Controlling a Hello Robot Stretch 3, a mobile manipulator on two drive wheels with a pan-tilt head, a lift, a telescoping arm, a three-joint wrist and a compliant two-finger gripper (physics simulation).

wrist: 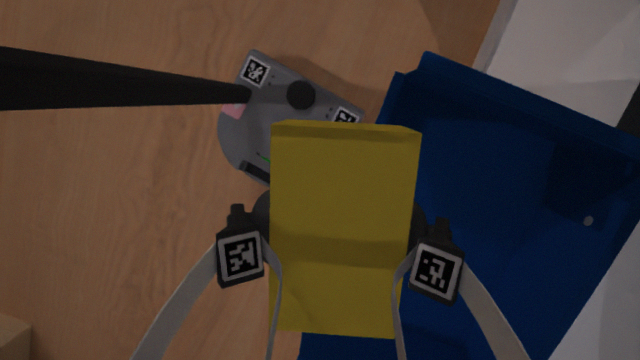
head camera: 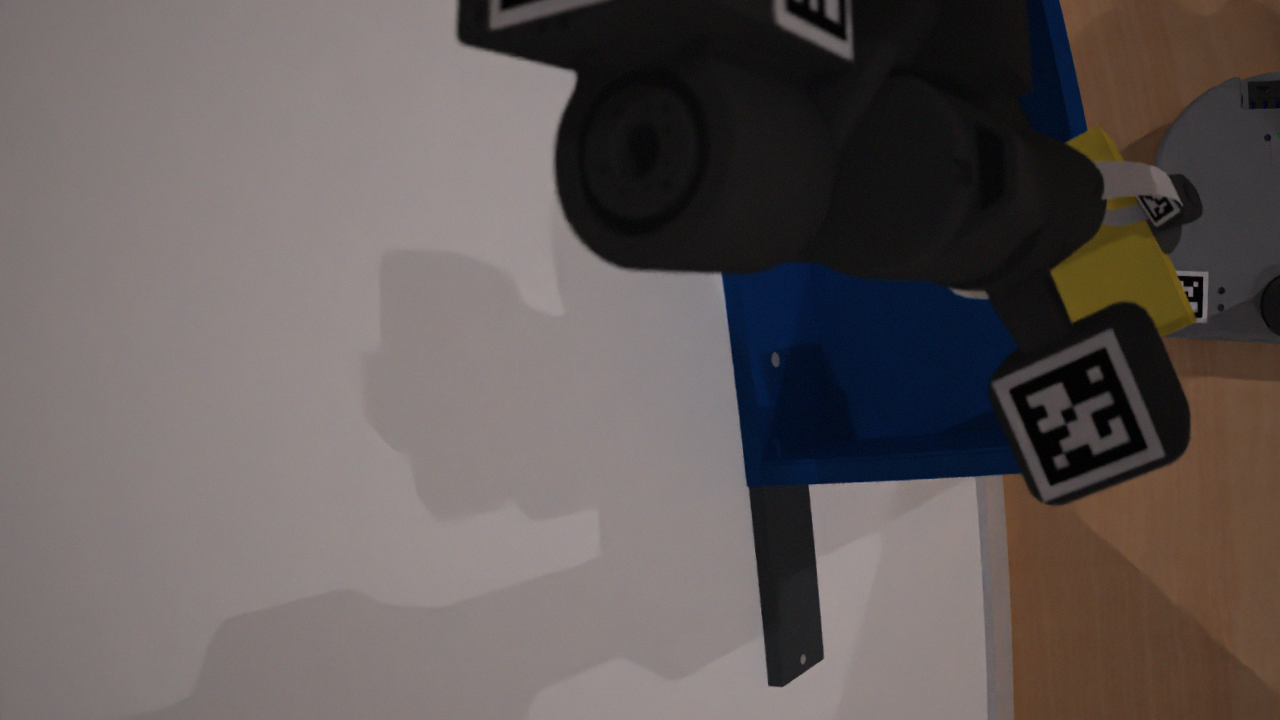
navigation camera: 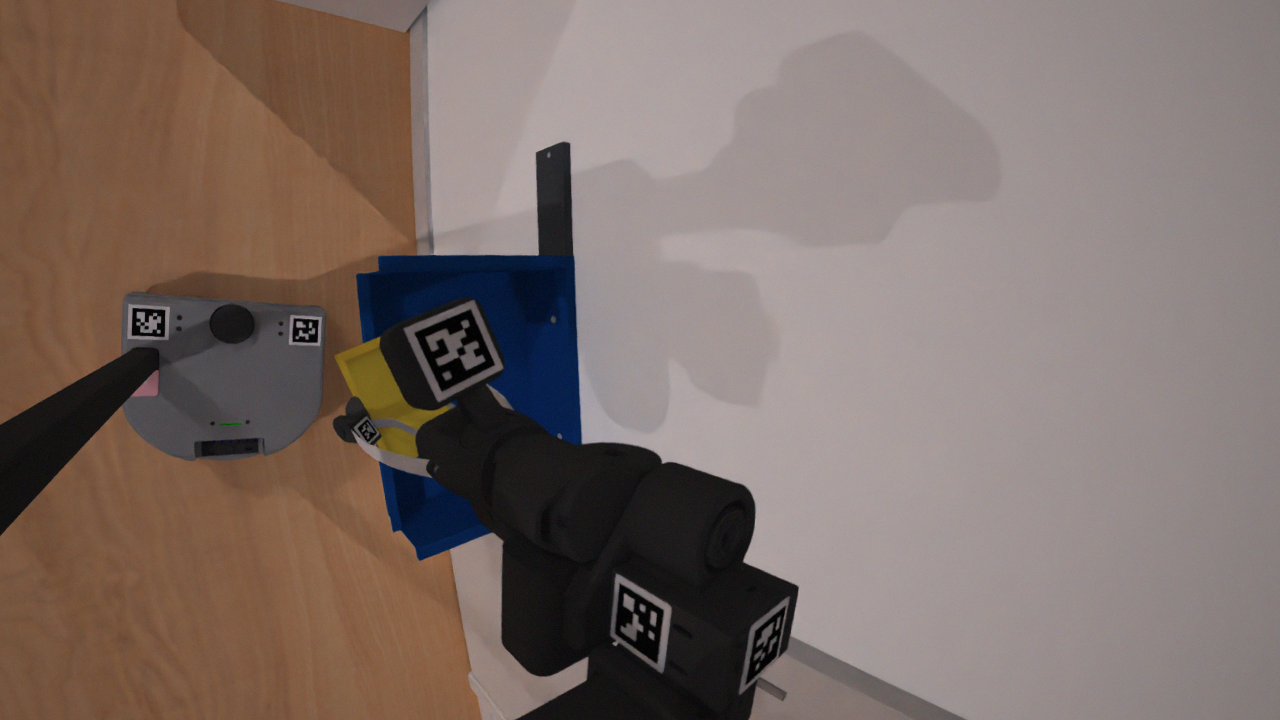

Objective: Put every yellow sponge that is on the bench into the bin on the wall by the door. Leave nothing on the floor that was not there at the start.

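Places are measured from the robot's base along level axes (x left, y ahead, z down), in centimetres.
Where they show: gripper, fingertip midpoint: [wrist: 337,217] [head camera: 1098,247] [navigation camera: 393,395]; robot's base at its link origin: [wrist: 306,97] [navigation camera: 231,322].
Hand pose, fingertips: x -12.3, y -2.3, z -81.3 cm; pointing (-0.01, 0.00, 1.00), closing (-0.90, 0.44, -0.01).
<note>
Each offset is from my fingertips to the top centre of the thing. "*": to the spot under its first point.
My gripper [wrist: 337,217] is shut on a yellow sponge {dx +0.2, dy +0.4, dz -4.2 cm} [head camera: 1118,277] [navigation camera: 368,380] [wrist: 345,175], with one fingertip on each side of it in the wrist view. The blue bin {dx -17.6, dy +3.9, dz +14.8 cm} [head camera: 895,467] [navigation camera: 474,262] [wrist: 500,100] is mounted on the wall. The sponge covers part of the bin's outer rim, on the side away from the wall. In the wrist view the bin lies behind the sponge's right side and lower end, and floor shows to its left. The gap between sponge and bin is hard to judge. Parts of the bin are hidden by my wrist. The bench does not show.
My grey base [head camera: 1230,223] [navigation camera: 259,385] [wrist: 262,112] stands on the wood floor near the bin's outer side, with the black mast [navigation camera: 71,429] [wrist: 125,80]. A dark rail {* dx -27.5, dy +27.1, dz +17.3 cm} [head camera: 787,582] [navigation camera: 554,201] extends along the white wall [head camera: 268,161] from the bin. A tan box-like corner {* dx +71.2, dy -132.7, dz +73.3 cm} [wrist: 12,337] shows at lower left.
</note>
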